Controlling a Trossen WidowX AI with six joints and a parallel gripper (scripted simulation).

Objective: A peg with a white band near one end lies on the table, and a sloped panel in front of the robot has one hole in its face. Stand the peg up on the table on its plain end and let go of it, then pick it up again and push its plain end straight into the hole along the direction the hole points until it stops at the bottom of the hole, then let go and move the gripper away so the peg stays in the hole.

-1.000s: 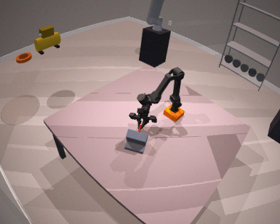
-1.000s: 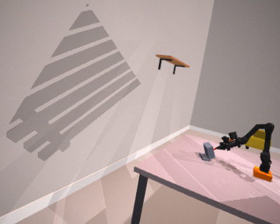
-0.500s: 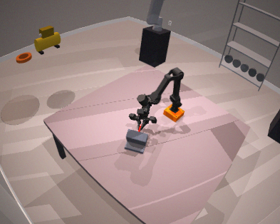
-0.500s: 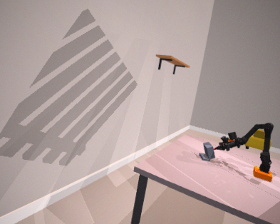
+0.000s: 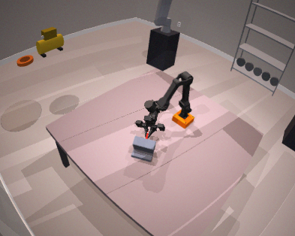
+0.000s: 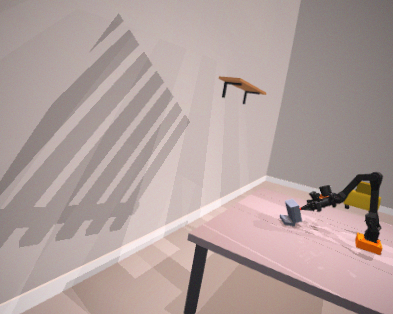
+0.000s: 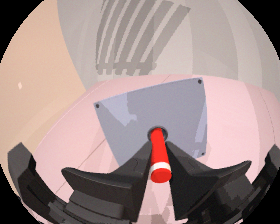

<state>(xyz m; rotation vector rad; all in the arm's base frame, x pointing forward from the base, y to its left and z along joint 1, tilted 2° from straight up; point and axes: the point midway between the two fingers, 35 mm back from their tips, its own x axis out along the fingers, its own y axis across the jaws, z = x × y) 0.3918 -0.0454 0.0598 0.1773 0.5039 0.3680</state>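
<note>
My gripper tip is now 4 cm short of the grey sloped panel, 2 cm to the right of it and 2 cm above it. From my gripper tip the other things lie so: red peg: 1 cm behind, 1 cm to the right, 1 cm above.
</note>
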